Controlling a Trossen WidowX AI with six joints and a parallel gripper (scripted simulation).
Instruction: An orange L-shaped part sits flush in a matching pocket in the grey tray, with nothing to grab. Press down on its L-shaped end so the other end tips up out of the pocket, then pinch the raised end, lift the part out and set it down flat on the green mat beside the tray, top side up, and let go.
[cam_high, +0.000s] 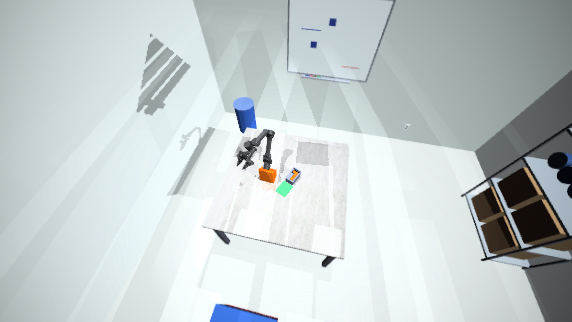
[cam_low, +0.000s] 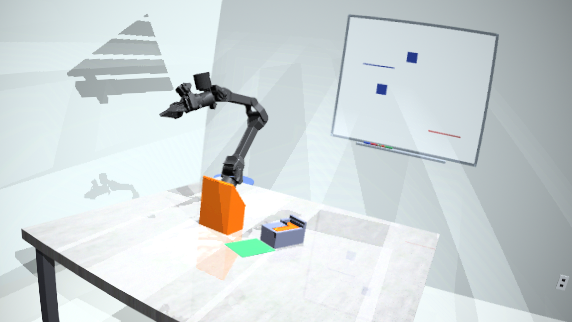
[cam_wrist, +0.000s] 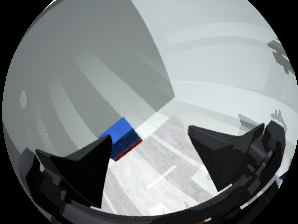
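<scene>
The orange L-shaped part lies 400 mm ahead of my gripper tip, 310 mm to the left of it and 400 mm below it. The rest, counted from my gripper tip: tray: 400 mm ahead, 300 mm to the left, 460 mm below; green mat: 350 mm ahead, 150 mm to the left, 460 mm below.
</scene>
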